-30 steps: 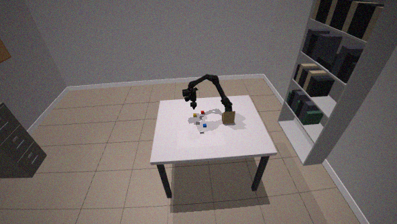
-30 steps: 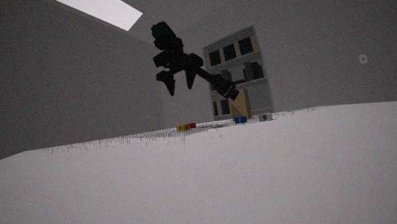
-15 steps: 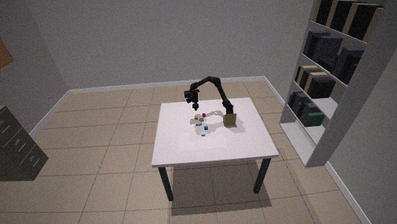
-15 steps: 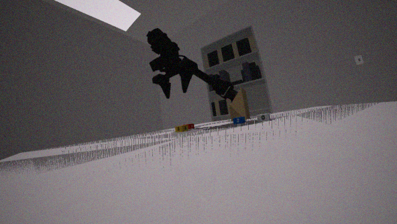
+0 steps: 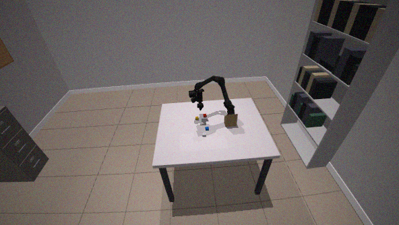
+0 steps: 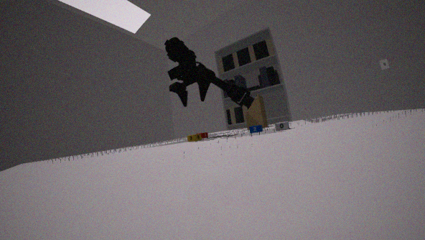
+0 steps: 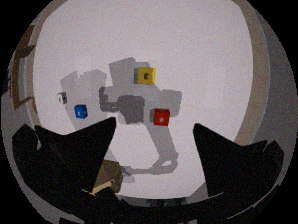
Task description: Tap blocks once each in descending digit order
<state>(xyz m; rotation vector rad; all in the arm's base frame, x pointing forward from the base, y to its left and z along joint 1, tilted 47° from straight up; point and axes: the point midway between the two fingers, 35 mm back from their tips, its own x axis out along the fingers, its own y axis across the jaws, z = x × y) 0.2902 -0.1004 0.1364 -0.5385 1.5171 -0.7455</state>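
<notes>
The red block is 120 mm below my gripper tip, 50 mm behind it and 10 mm to the right of it. The rest, counted from my gripper tip: yellow block (120 mm below, 40 mm ahead, 10 mm to the left); then blue block (200 mm to the left, 120 mm below, 30 mm behind); then grey-white block (270 mm to the left, 120 mm below, 10 mm ahead).
</notes>
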